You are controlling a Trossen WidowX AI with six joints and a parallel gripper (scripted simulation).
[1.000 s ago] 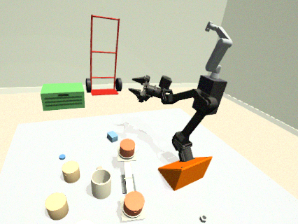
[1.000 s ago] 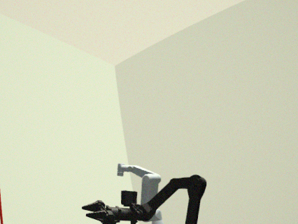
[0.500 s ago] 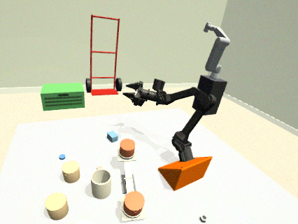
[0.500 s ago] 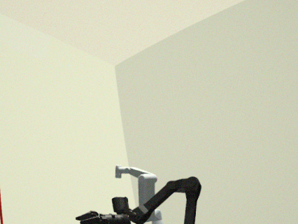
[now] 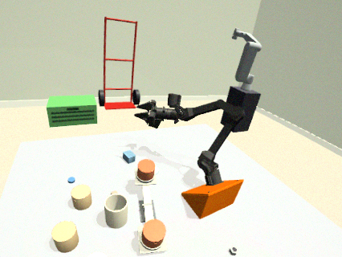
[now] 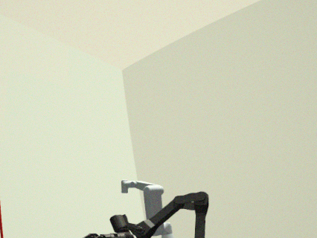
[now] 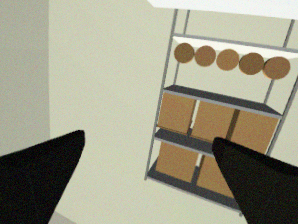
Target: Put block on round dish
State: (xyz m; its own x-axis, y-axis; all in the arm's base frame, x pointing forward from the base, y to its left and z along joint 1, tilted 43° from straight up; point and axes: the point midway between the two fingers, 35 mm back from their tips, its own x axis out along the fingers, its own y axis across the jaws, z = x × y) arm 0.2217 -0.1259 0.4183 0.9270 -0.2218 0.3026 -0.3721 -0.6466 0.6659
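My gripper tip is now 540 mm to the right of the orange cup, 200 mm above it and 80 mm short of it. The rest, counted from my gripper tip: beige mug 400 mm to the left, 220 mm below, 160 mm ahead; pale round dish 250 mm below, 160 mm to the left, 40 mm behind; small blue disc 320 mm ahead, 250 mm below, 150 mm to the left.
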